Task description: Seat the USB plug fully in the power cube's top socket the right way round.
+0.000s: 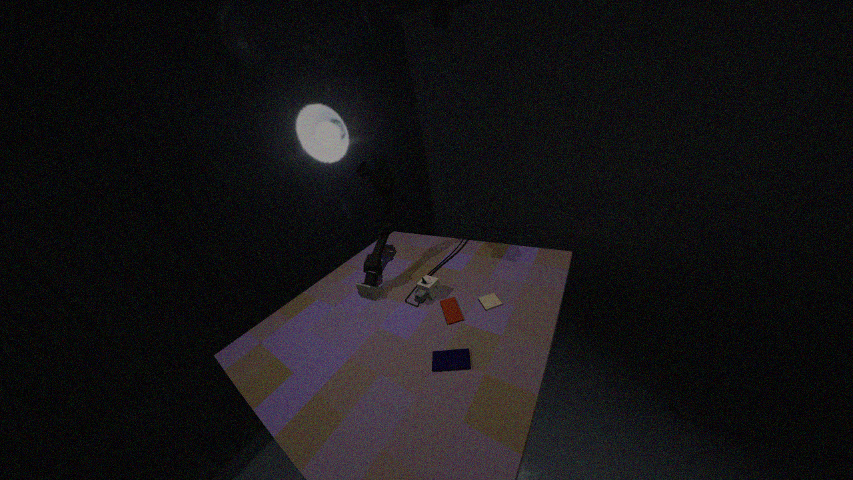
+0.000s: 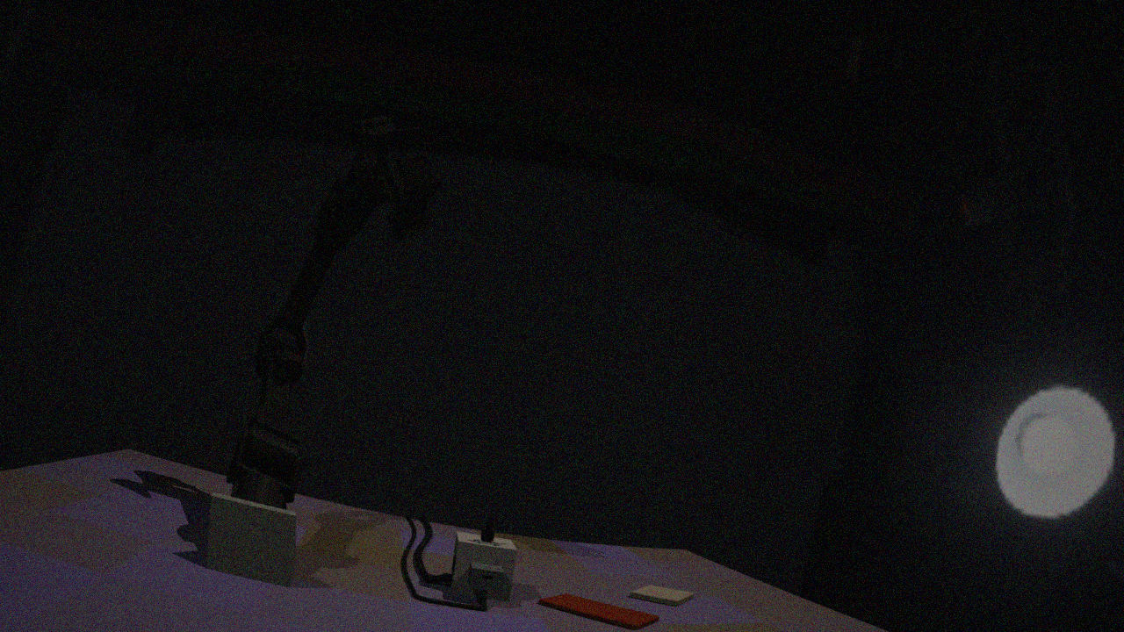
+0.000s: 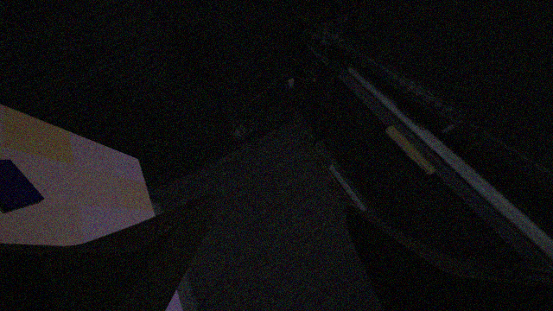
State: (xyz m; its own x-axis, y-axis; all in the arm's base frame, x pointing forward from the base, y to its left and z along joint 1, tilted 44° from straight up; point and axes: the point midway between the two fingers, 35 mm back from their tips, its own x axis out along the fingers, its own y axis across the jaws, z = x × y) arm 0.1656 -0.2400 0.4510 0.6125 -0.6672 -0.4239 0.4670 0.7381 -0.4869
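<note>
The black USB plug is 16 cm ahead of my gripper tip, 1 cm to the right of it and 48 cm below it. From my gripper tip the other things lie so: dark blue slab: 44 cm ahead, 25 cm to the right, 57 cm below; then cream slab: 45 cm ahead, 7 cm to the left, 57 cm below.
</note>
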